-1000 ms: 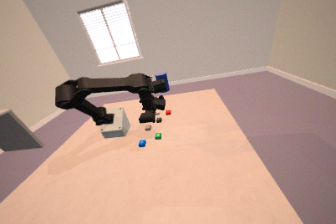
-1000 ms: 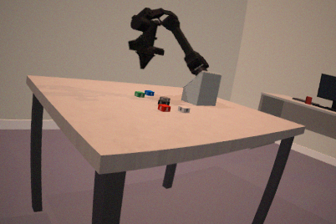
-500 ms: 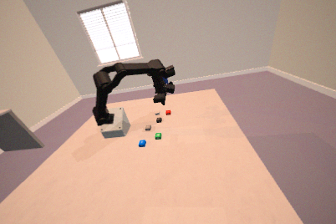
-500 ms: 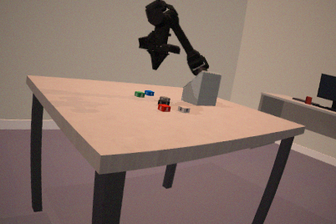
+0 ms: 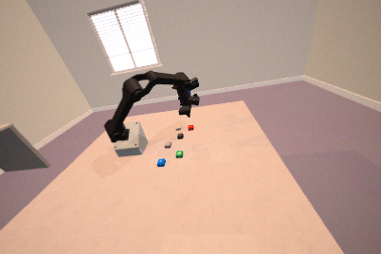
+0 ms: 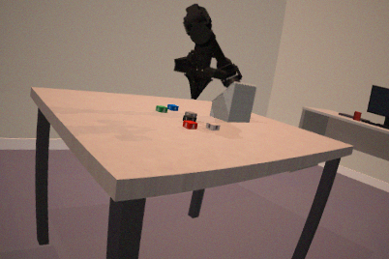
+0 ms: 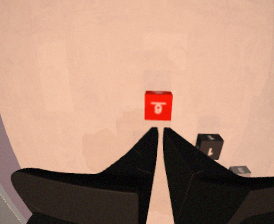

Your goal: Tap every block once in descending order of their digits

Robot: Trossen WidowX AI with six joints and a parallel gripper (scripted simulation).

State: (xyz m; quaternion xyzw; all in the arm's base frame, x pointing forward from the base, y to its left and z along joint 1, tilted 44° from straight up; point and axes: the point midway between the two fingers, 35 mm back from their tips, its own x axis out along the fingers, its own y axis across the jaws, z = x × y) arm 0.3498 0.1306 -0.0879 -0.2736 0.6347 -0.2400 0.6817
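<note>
My gripper tip is 1 cm past the red block and 8 cm above it. Also, from my gripper tip: grey block: 12 cm behind, 15 cm to the right, 8 cm below; then white block: 9 cm behind, 1 cm to the left, 8 cm below; then black block: 6 cm behind, 8 cm to the right, 8 cm below.
</note>
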